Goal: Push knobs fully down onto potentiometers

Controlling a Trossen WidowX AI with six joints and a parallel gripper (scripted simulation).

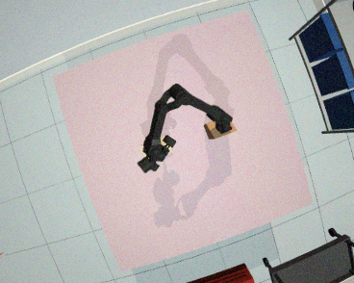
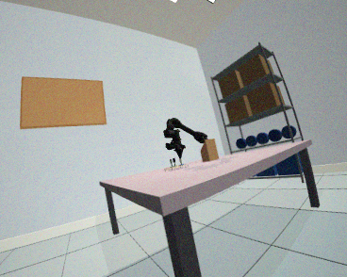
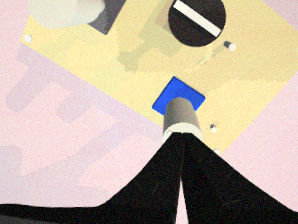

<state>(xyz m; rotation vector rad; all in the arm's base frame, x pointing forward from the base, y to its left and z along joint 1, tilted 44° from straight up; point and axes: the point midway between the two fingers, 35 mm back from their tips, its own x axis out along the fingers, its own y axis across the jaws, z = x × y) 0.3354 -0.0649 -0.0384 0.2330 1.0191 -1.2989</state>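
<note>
Right now the potentiometer knob is 10 mm below my gripper tip. The rest, counted from my gripper tip: tan potentiometer (20 mm ahead, 50 mm to the right, 20 mm below).
</note>
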